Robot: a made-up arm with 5 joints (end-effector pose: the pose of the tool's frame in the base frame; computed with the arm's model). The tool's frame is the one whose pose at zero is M. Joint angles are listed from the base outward.
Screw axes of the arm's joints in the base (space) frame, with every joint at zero. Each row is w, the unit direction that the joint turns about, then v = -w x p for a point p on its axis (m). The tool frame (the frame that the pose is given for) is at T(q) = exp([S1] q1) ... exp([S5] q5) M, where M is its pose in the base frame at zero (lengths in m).
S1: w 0 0 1 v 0 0 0
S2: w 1 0 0 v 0 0.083 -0.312
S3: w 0 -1 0 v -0.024 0 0.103
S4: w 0 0 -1 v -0.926 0.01 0
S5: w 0 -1 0 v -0.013 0 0.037
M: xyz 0.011 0.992 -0.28 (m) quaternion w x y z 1 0 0 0
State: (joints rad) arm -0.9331 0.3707 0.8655 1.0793 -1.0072
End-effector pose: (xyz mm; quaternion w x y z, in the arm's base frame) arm 986.3 651.8 230.6 0.5535 0.5562 -0.1505 -0.6014
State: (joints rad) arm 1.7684 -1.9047 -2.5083 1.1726 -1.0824
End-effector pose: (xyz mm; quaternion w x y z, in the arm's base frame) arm 48.8 -249.8 -740.1 0.4443 -0.1376 0.0369 -0.8845
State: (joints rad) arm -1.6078 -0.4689 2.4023 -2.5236 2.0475
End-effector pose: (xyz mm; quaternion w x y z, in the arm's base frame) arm 778.5 146.9 -463.2 0.5451 -0.0958 0.0751 0.8295
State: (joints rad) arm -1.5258 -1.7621 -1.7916 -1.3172 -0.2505
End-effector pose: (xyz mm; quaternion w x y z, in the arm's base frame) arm 107.7 368.6 -457.1 0.2614 0.4963 0.5878 -0.5829
